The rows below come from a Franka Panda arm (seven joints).
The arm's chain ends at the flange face. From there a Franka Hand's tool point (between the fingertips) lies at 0.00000 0.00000 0.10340 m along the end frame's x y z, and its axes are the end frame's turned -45 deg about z.
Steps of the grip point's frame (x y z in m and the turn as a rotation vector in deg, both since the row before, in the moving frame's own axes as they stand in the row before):
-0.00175 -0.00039 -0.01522 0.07 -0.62 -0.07
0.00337 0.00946 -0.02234 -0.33 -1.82 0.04
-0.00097 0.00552 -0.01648 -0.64 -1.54 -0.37
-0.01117 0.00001 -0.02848 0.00 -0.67 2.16
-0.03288 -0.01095 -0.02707 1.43 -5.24 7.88
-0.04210 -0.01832 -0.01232 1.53 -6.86 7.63
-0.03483 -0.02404 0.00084 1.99 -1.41 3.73
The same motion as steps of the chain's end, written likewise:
-0.00063 0.00026 -0.01521 -0.39 -0.49 -0.07
0.01097 0.00156 -0.02229 -1.52 -1.05 0.04
0.00436 0.00180 -0.01644 -1.54 -0.64 -0.37
-0.00702 0.00707 -0.02847 -0.47 -0.47 2.16
-0.02219 0.01125 -0.02661 -2.69 -4.72 7.88
-0.03162 0.01076 -0.01154 -3.77 -5.93 7.63
-0.03732 0.00851 0.00093 0.41 -2.40 3.73

